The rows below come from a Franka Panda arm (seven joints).
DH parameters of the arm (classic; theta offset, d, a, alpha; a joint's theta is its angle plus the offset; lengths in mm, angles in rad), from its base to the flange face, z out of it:
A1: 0 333 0 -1.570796
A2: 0 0 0 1.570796
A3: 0 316 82.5 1.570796
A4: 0 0 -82.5 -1.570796
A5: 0 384 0 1.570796
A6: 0 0 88 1.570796
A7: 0 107 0 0
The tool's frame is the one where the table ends.
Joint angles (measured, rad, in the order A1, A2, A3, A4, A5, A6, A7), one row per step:
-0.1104 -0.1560 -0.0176 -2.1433 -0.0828 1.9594 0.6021
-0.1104 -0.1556 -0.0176 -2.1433 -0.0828 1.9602 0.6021
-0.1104 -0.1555 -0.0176 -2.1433 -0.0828 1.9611 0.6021
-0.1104 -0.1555 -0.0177 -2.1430 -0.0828 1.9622 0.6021
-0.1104 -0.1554 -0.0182 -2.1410 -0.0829 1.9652 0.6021
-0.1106 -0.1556 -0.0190 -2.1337 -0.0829 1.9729 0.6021
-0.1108 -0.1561 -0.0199 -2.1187 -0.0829 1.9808 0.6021
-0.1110 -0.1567 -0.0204 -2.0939 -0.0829 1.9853 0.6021
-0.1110 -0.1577 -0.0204 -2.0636 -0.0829 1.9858 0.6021
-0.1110 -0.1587 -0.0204 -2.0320 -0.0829 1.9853 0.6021
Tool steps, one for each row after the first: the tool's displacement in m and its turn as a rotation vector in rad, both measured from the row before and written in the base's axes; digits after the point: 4 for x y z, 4 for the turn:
0.0001 0.0000 -0.0001 0.0000 -0.0004 0.0001
0.0001 0.0000 0.0000 -0.0001 -0.0008 0.0001
0.0002 -0.0001 0.0002 -0.0001 -0.0014 0.0000
0.0007 -0.0003 0.0011 -0.0005 -0.0049 -0.0002
0.0021 -0.0007 0.0042 -0.0016 -0.0151 -0.0004
0.0034 -0.0010 0.0081 -0.0026 -0.0232 -0.0006
0.0045 -0.0010 0.0126 -0.0037 -0.0297 -0.0004
0.0045 -0.0006 0.0152 -0.0041 -0.0315 -0.0001
0.0041 -0.0006 0.0159 -0.0042 -0.0318 -0.0001

